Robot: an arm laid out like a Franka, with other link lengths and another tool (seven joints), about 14 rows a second.
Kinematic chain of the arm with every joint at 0, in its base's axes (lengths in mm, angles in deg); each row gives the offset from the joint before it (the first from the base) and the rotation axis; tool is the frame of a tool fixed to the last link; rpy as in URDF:
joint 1: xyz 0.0 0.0 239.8 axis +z
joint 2: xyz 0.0 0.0 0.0 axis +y
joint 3: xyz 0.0 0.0 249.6 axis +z
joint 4: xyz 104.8 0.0 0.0 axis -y
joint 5: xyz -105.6 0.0 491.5 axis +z
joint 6: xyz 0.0 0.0 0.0 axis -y
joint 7: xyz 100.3 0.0 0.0 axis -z
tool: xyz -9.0 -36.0 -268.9 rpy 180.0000 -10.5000 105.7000
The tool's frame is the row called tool.
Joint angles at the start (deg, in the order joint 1, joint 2, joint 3, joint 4, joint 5, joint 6, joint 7):
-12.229 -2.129 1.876 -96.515 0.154 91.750 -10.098
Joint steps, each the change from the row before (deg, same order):
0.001 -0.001 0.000 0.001 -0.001 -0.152 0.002
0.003 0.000 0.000 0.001 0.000 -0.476 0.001
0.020 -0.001 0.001 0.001 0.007 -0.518 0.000
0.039 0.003 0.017 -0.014 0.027 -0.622 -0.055
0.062 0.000 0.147 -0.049 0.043 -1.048 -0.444
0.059 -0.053 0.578 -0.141 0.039 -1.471 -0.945
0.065 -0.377 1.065 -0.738 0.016 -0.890 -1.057
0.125 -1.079 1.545 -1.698 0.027 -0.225 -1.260
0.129 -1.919 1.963 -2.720 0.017 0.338 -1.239
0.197 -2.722 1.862 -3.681 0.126 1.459 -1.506
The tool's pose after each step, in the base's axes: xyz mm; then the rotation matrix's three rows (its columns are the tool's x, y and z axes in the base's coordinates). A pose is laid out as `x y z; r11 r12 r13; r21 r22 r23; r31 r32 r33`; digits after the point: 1 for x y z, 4 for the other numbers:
660.6 -157.5 287.4; -0.2525 0.9629 -0.0952; 0.9458 0.2663 0.1856; 0.2041 -0.0432 -0.9780
658.4 -157.1 286.8; -0.2508 0.9625 -0.1032; 0.9455 0.2664 0.1871; 0.2076 -0.0506 -0.9769
656.0 -156.4 286.0; -0.2493 0.9619 -0.1119; 0.9451 0.2669 0.1888; 0.2114 -0.0586 -0.9756
653.2 -155.1 285.0; -0.2488 0.9607 -0.1228; 0.9440 0.2689 0.1910; 0.2165 -0.0684 -0.9739
648.9 -151.6 283.1; -0.2554 0.9562 -0.1431; 0.9401 0.2801 0.1940; 0.2256 -0.0850 -0.9705
643.6 -143.1 280.5; -0.2750 0.9456 -0.1740; 0.9313 0.3070 0.1961; 0.2388 -0.1082 -0.9650
639.7 -129.3 276.5; -0.3049 0.9307 -0.2020; 0.9191 0.3432 0.1937; 0.2496 -0.1265 -0.9600
635.8 -109.6 271.8; -0.3474 0.9102 -0.2256; 0.9018 0.3902 0.1856; 0.2570 -0.1390 -0.9564
630.0 -85.6 267.0; -0.3962 0.8851 -0.2443; 0.8809 0.4414 0.1706; 0.2588 -0.1476 -0.9546
624.5 -62.5 262.1; -0.4506 0.8578 -0.2472; 0.8565 0.4935 0.1514; 0.2518 -0.1435 -0.9571

